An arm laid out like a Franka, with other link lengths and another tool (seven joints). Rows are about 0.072 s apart.
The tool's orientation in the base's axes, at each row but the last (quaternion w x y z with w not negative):
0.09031, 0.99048, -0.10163, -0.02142
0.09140, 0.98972, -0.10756, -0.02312
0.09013, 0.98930, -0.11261, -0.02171
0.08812, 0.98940, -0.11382, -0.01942
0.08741, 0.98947, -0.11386, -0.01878
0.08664, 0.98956, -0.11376, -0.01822
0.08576, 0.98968, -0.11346, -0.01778
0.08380, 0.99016, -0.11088, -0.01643
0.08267, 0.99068, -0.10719, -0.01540
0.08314, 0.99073, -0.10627, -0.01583
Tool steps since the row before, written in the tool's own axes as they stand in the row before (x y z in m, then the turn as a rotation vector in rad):
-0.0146, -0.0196, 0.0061, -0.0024, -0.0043, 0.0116
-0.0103, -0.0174, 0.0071, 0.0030, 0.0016, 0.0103
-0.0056, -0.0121, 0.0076, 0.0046, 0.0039, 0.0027
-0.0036, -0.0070, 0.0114, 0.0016, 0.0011, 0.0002
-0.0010, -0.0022, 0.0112, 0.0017, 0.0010, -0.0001
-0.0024, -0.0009, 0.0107, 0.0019, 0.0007, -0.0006
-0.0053, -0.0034, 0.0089, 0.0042, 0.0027, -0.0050
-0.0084, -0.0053, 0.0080, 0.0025, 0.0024, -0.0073
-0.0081, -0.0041, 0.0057, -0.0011, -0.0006, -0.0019
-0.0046, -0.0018, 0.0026, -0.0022, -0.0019, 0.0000
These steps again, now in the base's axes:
-0.0108, 0.0208, -0.0092, -0.0022, 0.0026, -0.0121
-0.0069, 0.0177, -0.0099, 0.0019, -0.0040, -0.0099
-0.0033, 0.0115, -0.0096, 0.0035, -0.0052, -0.0020
-0.0026, 0.0056, -0.0124, 0.0013, -0.0015, 0.0000
-0.0011, 0.0004, -0.0114, 0.0014, -0.0013, 0.0002
-0.0027, -0.0004, -0.0107, 0.0017, -0.0010, 0.0007
-0.0049, 0.0030, -0.0093, 0.0038, -0.0027, 0.0053
-0.0074, 0.0057, -0.0087, 0.0023, -0.0017, 0.0076
-0.0073, 0.0048, -0.0062, -0.0009, 0.0011, 0.0018
-0.0042, 0.0023, -0.0028, -0.0018, 0.0023, -0.0003

